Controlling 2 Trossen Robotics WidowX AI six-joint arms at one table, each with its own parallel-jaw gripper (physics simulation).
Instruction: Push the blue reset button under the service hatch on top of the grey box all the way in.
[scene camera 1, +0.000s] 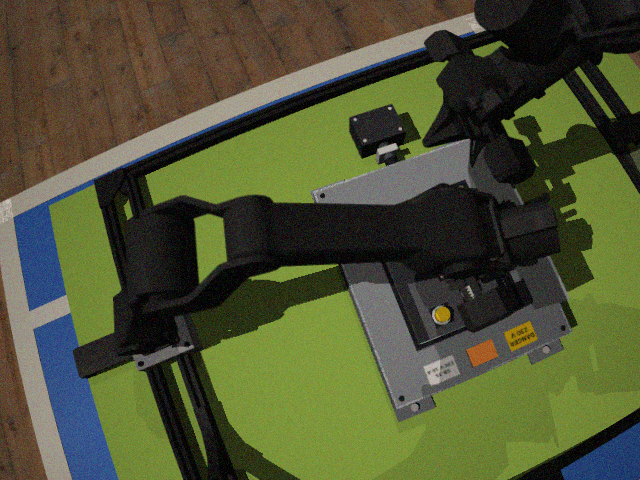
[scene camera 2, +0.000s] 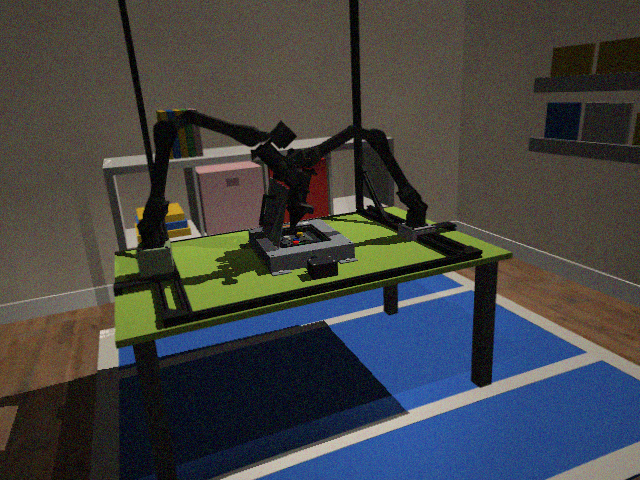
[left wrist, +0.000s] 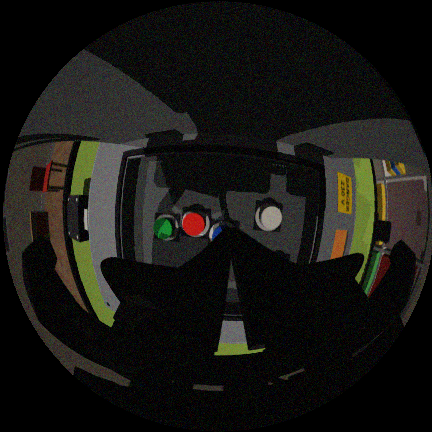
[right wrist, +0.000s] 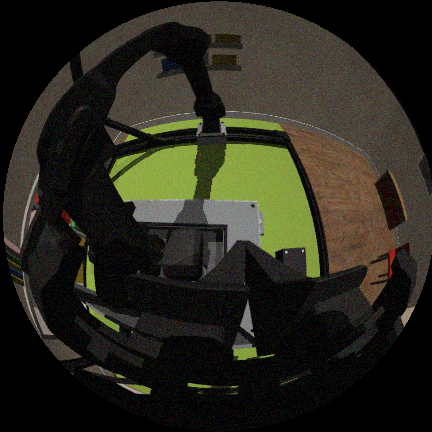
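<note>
The grey box (scene camera 1: 385, 333) (scene camera 2: 304, 257) (left wrist: 102, 193) (right wrist: 233, 213) stands on the green table (scene camera 1: 294, 381). Its hatch lid (scene camera 2: 272, 210) (left wrist: 250, 72) is tilted up, and the recess shows a row of buttons. In the left wrist view these are green (left wrist: 164, 228), red (left wrist: 193, 224), blue (left wrist: 216, 232) and a pale one (left wrist: 269, 217), which looks yellow in scene camera 1 (scene camera 1: 441, 314). My left gripper (left wrist: 230, 233) (scene camera 1: 477, 311) is shut, and its tips cover most of the blue button. My right gripper (right wrist: 241, 245) (scene camera 1: 434, 135) is shut and empty, up beside the raised lid.
A small black box (scene camera 1: 377, 129) (scene camera 2: 323, 268) (right wrist: 292, 257) sits on the table next to the grey box. A yellow danger label (scene camera 1: 520, 334) (left wrist: 343, 192) and an orange label (scene camera 1: 482, 352) mark the box top. A black frame rail (scene camera 1: 270, 114) runs round the table.
</note>
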